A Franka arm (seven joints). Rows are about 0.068 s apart.
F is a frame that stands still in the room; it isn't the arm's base.
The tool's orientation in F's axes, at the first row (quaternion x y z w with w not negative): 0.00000 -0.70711 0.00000 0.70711
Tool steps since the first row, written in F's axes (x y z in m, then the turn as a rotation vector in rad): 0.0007 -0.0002 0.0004 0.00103 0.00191 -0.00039; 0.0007 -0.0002 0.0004 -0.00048 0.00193 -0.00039; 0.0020 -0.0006 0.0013 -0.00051 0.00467 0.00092; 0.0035 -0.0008 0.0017 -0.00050 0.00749 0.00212; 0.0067 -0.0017 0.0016 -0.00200 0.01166 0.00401; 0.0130 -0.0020 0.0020 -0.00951 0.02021 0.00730; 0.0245 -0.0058 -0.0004 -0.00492 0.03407 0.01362; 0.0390 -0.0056 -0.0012 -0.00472 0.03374 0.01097; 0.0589 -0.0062 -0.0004 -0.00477 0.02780 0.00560; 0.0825 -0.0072 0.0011 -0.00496 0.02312 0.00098; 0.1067 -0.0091 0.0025 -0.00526 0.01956 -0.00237; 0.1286 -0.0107 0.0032 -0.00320 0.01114 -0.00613
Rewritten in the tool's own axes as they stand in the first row. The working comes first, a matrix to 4 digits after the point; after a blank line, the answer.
The tool's axes in the first row as the columns of a matrix, in F's axes (used below as rounded here):
0.0000 0.0000 -1.0000
0.0000 1.0000 0.0000
1.0000 0.0000 0.0000

0.0004 -0.0002 -0.0007 -0.00039 0.00191 -0.00103; 0.0004 -0.0002 -0.0007 -0.00039 0.00193 0.00048; 0.0013 -0.0006 -0.0020 0.00092 0.00467 0.00051; 0.0017 -0.0008 -0.0035 0.00212 0.00749 0.00050; 0.0016 -0.0017 -0.0067 0.00401 0.01166 0.00200; 0.0020 -0.0020 -0.0130 0.00730 0.02021 0.00951; -0.0004 -0.0058 -0.0245 0.01362 0.03407 0.00492; -0.0012 -0.0056 -0.0390 0.01097 0.03374 0.00472; -0.0004 -0.0062 -0.0589 0.00560 0.02780 0.00477; 0.0011 -0.0072 -0.0825 0.00098 0.02312 0.00496; 0.0025 -0.0091 -0.1067 -0.00237 0.01956 0.00526; 0.0032 -0.0107 -0.1286 -0.00613 0.01114 0.00320
